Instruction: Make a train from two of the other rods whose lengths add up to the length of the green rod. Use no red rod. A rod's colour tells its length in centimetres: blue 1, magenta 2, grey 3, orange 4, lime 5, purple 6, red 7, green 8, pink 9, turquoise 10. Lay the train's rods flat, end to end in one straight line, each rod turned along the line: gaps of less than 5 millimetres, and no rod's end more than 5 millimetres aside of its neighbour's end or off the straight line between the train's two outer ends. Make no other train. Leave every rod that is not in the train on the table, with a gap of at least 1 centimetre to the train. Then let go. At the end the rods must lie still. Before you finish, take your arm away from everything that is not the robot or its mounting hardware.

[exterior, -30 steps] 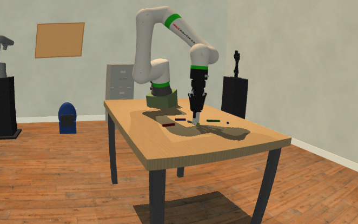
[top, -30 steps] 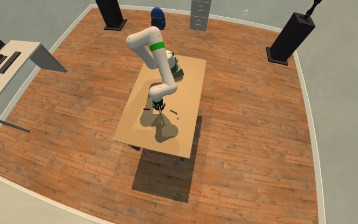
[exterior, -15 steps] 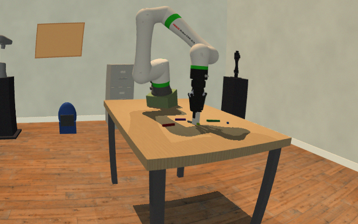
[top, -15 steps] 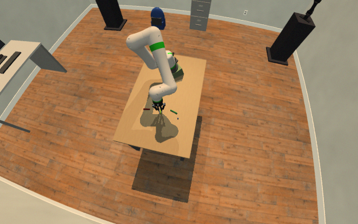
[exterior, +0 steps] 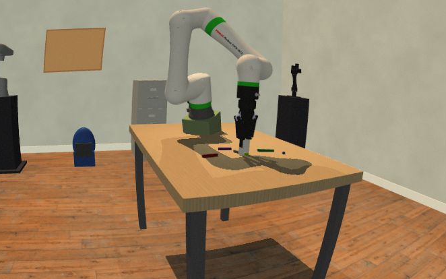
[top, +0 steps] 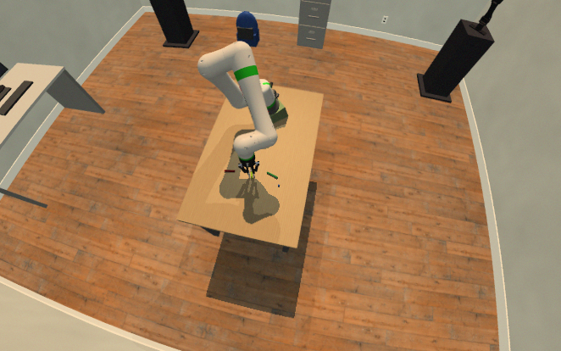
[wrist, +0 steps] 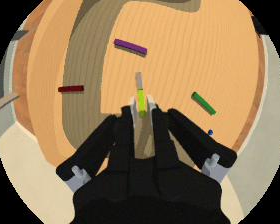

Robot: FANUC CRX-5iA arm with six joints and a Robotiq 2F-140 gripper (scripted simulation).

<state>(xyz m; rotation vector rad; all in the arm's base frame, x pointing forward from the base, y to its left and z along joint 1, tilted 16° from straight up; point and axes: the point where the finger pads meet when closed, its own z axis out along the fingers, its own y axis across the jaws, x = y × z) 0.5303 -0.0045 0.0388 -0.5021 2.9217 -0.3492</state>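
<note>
My gripper is now 30 mm above the lime rod. The rest, counted from my hand: purple rod: 100 mm behind, 40 mm to the right, 30 mm below; grey rod: 40 mm behind, 30 mm below, 10 mm to the right; green rod: 130 mm to the left, 30 mm below, 30 mm behind.
</note>
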